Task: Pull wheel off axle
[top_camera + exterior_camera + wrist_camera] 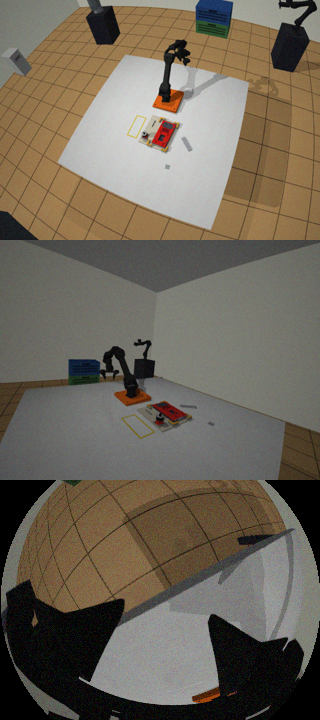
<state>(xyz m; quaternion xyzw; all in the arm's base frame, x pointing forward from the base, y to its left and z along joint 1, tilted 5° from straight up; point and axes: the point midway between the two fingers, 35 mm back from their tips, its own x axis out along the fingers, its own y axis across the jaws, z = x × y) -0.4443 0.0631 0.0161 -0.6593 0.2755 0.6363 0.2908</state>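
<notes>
Right now my gripper tip is 79 cm short of the upright axle, 15 cm to the left of it and 1 cm below it. From my gripper tip the other things lie so: grey bar 79 cm ahead, 17 cm to the left, 2 cm below.
</notes>
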